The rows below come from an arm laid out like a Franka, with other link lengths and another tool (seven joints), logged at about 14 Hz.
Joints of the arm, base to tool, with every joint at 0 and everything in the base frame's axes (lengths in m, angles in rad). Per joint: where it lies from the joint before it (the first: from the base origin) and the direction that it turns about. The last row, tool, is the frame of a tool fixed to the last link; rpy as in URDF.
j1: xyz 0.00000 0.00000 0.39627 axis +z
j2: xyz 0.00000 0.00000 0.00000 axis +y
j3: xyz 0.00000 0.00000 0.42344 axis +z
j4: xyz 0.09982 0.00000 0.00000 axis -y
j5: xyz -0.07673 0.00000 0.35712 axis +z
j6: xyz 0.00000 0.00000 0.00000 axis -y
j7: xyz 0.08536 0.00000 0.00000 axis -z
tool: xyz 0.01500 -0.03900 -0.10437 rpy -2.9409 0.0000 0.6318
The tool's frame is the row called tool.
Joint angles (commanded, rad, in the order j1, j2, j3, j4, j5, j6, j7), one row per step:
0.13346 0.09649 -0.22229 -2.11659 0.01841 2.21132 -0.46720
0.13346 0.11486 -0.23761 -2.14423 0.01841 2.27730 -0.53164
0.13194 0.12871 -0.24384 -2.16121 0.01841 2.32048 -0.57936
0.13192 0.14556 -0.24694 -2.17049 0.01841 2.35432 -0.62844
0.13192 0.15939 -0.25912 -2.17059 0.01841 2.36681 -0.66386
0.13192 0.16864 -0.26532 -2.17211 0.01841 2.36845 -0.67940
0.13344 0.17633 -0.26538 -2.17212 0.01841 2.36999 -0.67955
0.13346 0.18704 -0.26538 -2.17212 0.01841 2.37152 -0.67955
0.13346 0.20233 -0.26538 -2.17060 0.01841 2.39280 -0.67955
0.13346 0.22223 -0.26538 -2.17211 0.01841 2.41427 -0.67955
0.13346 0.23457 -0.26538 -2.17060 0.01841 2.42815 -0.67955
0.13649 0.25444 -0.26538 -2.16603 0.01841 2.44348 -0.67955
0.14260 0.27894 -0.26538 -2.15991 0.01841 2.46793 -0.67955
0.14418 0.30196 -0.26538 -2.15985 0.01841 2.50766 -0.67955
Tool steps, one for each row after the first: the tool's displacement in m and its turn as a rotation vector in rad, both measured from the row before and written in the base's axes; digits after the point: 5 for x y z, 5 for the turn. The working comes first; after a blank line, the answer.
Tool pose at each row, in the base's axes (x y z in m, rotation vector in rad; the steps are taken from these numbers as rounded here):
0.58312 -0.07593 0.55260 -2.60460 -1.42228 0.14774
0.58605 -0.08263 0.53786 -2.58633 -1.49628 0.13590
0.58836 -0.08553 0.52780 -2.56780 -1.55502 0.13139
0.59232 -0.08566 0.51831 -2.54132 -1.61995 0.13408
0.59500 -0.09135 0.51216 -2.52660 -1.65192 0.14478
0.59558 -0.09422 0.50652 -2.51654 -1.66149 0.15974
0.59669 -0.09325 0.50226 -2.51309 -1.66179 0.16851
0.59794 -0.09311 0.49625 -2.50965 -1.65906 0.18111
0.60203 -0.09314 0.49063 -2.51645 -1.66461 0.17666
0.60549 -0.09307 0.48099 -2.51973 -1.66748 0.18148
0.60836 -0.09306 0.47609 -2.52337 -1.67076 0.18116
0.61311 -0.09118 0.46814 -2.52394 -1.67781 0.18620
0.61969 -0.08738 0.45910 -2.52594 -1.69265 0.18594
0.62510 -0.08638 0.45024 -2.53714 -1.70669 0.17309

0.00293 -0.00670 -0.01474 -0.00909 -0.01941 0.04917
0.00231 -0.00290 -0.01006 -0.00712 -0.01150 0.04014
0.00396 -0.00013 -0.00949 -0.00755 -0.00653 0.04630
0.00268 -0.00569 -0.00615 -0.00666 0.00224 0.02364
0.00058 -0.00287 -0.00564 -0.00277 0.00945 0.00939
0.00111 0.00097 -0.00426 -0.00125 0.00611 0.00166
0.00125 0.00014 -0.00601 -0.00164 0.00910 0.00007
0.00409 -0.00003 -0.00562 -0.00519 -0.00740 0.00088
0.00346 0.00007 -0.00964 -0.00544 -0.00003 0.00083
0.00287 0.00001 -0.00490 -0.00375 -0.00300 0.00074
0.00475 0.00188 -0.00795 -0.00531 0.00000 0.00410
0.00658 0.00380 -0.00904 -0.00730 -0.00600 0.00793
0.00541 0.00100 -0.00886 -0.00826 -0.01662 0.00410

